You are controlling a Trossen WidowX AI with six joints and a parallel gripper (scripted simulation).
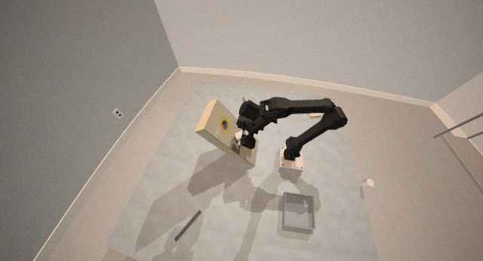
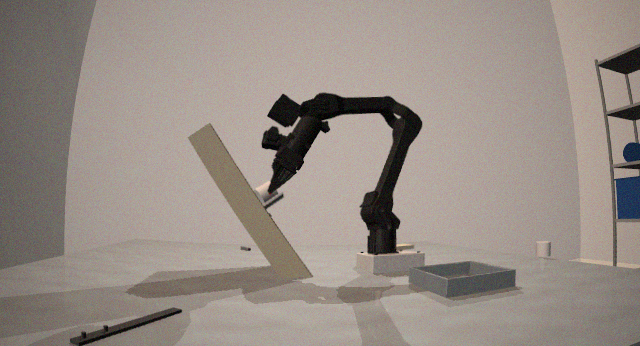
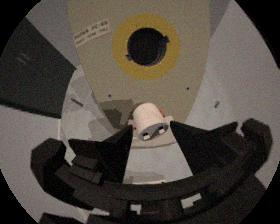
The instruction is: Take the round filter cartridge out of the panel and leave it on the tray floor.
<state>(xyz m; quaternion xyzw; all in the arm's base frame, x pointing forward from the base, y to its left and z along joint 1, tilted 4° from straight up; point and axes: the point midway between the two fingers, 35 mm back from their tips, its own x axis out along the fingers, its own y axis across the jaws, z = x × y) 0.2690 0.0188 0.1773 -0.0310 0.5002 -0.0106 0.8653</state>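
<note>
Now: gripper tip 50 mm short of the tan service panel and 20 mm above it. Round my gripper tip: white round filter cartridge (right at my gripper tip); then small white cup (760 mm behind, 80 mm to the left, 170 mm below); then grey tray (350 mm behind, 270 mm to the left, 180 mm below).
</note>
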